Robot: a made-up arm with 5 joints. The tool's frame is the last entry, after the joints. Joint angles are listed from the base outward.
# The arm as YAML. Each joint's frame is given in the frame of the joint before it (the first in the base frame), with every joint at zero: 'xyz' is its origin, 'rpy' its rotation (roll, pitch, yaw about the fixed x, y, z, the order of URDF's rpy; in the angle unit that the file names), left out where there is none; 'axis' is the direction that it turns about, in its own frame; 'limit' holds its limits. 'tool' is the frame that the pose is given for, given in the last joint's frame.
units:
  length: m
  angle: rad
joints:
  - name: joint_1
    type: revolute
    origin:
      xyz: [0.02, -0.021, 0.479]
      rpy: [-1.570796, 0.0, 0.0]
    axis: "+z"
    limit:
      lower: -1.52
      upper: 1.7
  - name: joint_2
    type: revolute
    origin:
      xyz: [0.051, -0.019, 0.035]
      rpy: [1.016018, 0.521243, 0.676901]
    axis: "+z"
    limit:
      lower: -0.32
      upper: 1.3
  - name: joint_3
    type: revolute
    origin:
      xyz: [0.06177, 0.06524, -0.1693]
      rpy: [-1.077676, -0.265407, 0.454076]
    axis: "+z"
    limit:
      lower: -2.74
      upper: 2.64
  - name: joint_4
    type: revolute
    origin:
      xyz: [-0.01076, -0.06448, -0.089]
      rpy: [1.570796, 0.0, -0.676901]
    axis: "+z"
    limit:
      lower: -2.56
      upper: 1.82
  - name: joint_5
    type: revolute
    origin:
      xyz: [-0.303, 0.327, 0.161]
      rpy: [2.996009, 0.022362, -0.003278]
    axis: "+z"
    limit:
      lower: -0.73
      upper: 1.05
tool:
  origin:
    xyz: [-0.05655, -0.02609, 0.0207]
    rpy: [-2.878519, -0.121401, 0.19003]
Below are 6 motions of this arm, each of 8 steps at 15 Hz.
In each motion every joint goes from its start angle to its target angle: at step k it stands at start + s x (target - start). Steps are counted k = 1, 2, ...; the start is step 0. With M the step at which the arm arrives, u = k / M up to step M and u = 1 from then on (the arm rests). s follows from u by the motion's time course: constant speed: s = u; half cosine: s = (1 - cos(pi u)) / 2; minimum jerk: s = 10 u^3 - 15 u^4 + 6 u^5.
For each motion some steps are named. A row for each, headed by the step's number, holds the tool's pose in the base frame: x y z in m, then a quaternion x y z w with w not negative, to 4 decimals.
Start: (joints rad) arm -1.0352 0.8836 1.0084 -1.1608 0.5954
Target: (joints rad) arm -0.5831 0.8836 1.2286 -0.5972 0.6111
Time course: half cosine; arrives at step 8
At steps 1, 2, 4, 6, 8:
1: 0.0335 0.4663 0.4825 -0.1006 0.0727 -0.5388 0.8332
2: 0.0091 0.4572 0.4886 -0.1209 0.1031 -0.5102 0.8452
4: -0.0543 0.4173 0.5311 -0.1756 0.2098 -0.4104 0.8699
6: -0.0825 0.3646 0.5978 -0.2108 0.3241 -0.3036 0.8708
8: -0.0819 0.3398 0.6284 -0.2193 0.3726 -0.2584 0.8639

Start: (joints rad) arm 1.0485 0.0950 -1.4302 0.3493 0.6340
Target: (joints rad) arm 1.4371 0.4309 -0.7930 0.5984 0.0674
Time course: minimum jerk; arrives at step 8
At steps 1, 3, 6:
1: -0.5672 0.1256 0.5039 0.1457 -0.1501 -0.2452 0.9466
3: -0.5499 0.0953 0.6607 0.1387 0.0139 -0.1775 0.9742
6: -0.3451 -0.0390 0.9557 0.2426 0.3721 0.0089 0.8959

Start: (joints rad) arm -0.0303 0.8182 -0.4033 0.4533 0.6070
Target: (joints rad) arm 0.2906 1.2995 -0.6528 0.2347 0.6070
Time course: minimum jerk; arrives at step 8
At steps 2, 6, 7, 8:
2: -0.4869 -0.1426 0.5320 0.4098 0.0737 -0.0379 0.9084
6: -0.4277 -0.1561 0.7096 0.5257 0.2513 -0.1651 0.7957
7: -0.4155 -0.1593 0.7288 0.5350 0.2710 -0.1818 0.7793
8: -0.4131 -0.1599 0.7323 0.5366 0.2746 -0.1849 0.7762

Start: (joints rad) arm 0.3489 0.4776 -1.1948 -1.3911 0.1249
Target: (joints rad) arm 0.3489 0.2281 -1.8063 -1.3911 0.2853
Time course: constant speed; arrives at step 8
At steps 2, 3, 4, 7, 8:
2: -0.0089 0.1605 0.8252 0.4746 -0.1256 -0.7015 0.5167
3: -0.0401 0.1665 0.8248 0.4966 -0.1608 -0.6933 0.4969
4: -0.0718 0.1736 0.8215 0.5186 -0.1949 -0.6826 0.4767
7: -0.1666 0.1998 0.7934 0.5838 -0.2889 -0.6357 0.4142
8: -0.1972 0.2094 0.7778 0.6051 -0.3172 -0.6153 0.3931

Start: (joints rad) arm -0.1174 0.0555 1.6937 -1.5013 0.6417
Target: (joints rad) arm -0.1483 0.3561 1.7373 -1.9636 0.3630
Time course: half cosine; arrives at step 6
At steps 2, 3, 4, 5, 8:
2: 0.1425 0.2435 -0.0802 -0.6432 0.2314 -0.6429 0.3456
3: 0.1129 0.2365 -0.1089 -0.6571 0.2248 -0.6257 0.3552
4: 0.0841 0.2271 -0.1346 -0.6700 0.2165 -0.6087 0.3655
5: 0.0639 0.2188 -0.1516 -0.6787 0.2094 -0.5965 0.3736
8: 0.0567 0.2154 -0.1575 -0.6818 0.2066 -0.5921 0.3767

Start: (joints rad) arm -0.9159 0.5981 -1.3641 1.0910 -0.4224
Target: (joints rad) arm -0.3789 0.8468 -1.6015 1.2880 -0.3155
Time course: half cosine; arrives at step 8
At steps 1, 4, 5, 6, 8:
1: 0.1921 -0.1864 -0.1498 -0.2975 -0.7338 0.4131 0.4499
4: 0.0743 -0.1734 -0.1842 -0.2229 -0.7075 0.4379 0.5080
5: 0.0217 -0.1657 -0.1918 -0.1914 -0.6949 0.4429 0.5333
6: -0.0244 -0.1584 -0.1947 -0.1648 -0.6832 0.4448 0.5552
8: -0.0669 -0.1512 -0.1943 -0.1410 -0.6718 0.4447 0.5754

